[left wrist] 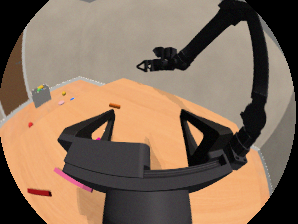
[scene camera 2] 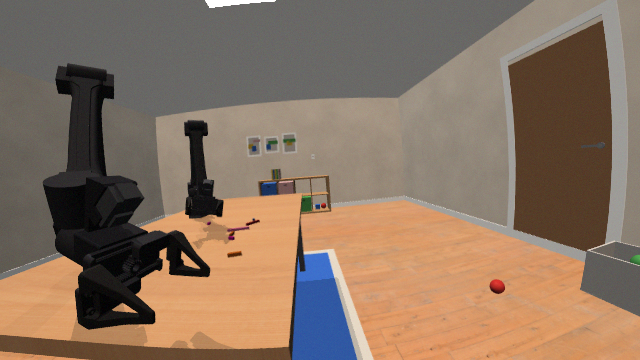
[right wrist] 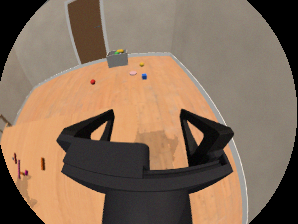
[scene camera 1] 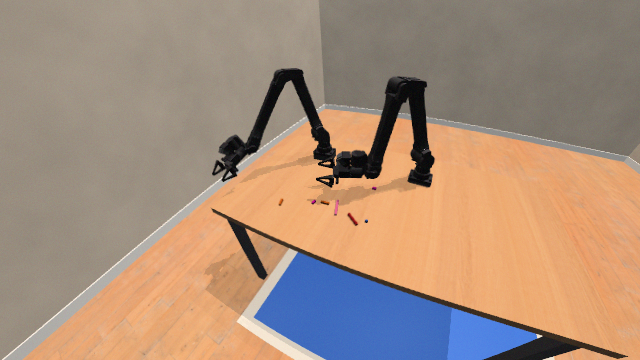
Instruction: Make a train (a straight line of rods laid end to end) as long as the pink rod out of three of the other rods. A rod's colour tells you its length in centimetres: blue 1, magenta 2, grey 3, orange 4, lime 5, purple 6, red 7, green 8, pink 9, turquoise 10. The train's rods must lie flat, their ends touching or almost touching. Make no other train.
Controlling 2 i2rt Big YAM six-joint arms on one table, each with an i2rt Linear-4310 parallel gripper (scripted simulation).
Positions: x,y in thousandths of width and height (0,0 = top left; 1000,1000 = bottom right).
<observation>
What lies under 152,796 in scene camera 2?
My right gripper.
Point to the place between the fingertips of my right gripper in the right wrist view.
495,502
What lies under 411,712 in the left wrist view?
My left gripper.
</observation>
